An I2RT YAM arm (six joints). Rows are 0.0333 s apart.
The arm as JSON. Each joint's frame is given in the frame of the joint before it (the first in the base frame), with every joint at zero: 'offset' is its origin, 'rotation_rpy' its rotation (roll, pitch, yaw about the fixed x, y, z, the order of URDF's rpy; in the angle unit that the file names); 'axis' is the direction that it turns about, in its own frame. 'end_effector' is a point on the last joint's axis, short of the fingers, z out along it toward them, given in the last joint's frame.
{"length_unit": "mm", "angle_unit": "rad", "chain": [
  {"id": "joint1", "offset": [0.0, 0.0, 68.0], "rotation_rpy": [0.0, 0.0, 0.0], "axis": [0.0, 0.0, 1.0]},
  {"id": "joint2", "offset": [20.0, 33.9, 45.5], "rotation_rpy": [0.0, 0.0, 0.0], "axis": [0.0, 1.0, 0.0]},
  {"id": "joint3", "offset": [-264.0, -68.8, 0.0], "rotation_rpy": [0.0, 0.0, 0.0], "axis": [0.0, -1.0, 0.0]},
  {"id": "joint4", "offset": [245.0, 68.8, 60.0], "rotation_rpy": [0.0, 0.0, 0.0], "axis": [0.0, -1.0, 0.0]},
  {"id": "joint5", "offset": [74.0, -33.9, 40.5], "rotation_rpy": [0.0, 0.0, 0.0], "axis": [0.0, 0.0, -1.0]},
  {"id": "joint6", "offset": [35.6, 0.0, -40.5], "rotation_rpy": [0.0, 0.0, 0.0], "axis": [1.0, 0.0, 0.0]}
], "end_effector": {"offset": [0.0, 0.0, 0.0], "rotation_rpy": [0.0, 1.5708, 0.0]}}
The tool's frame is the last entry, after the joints.
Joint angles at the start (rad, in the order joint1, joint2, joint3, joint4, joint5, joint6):
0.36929 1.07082 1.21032 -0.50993 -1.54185 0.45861
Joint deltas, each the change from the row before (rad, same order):
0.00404 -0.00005 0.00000 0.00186 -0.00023 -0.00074
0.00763 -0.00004 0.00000 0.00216 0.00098 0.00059
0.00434 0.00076 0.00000 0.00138 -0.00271 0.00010
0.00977 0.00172 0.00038 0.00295 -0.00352 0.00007
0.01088 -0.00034 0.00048 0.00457 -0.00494 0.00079
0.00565 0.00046 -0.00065 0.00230 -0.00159 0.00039
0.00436 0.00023 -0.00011 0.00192 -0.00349 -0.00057
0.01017 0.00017 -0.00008 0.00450 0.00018 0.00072
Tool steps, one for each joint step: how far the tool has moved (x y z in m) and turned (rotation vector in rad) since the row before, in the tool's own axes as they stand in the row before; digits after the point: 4 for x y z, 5 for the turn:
0.0000 0.0002 0.0008 -0.00296 0.00303 -0.00269
0.0001 0.0003 0.0015 -0.00432 0.00512 -0.00169
0.0000 0.0000 0.0009 -0.00538 0.00437 -0.00056
-0.0001 0.0000 0.0019 -0.00982 0.00869 -0.00163
0.0000 0.0009 0.0021 -0.01190 0.01004 -0.00468
0.0001 0.0000 0.0011 -0.00530 0.00481 -0.00083
0.0000 0.0002 0.0009 -0.00613 0.00470 -0.00217
0.0000 0.0003 0.0020 -0.00685 0.00726 -0.00358

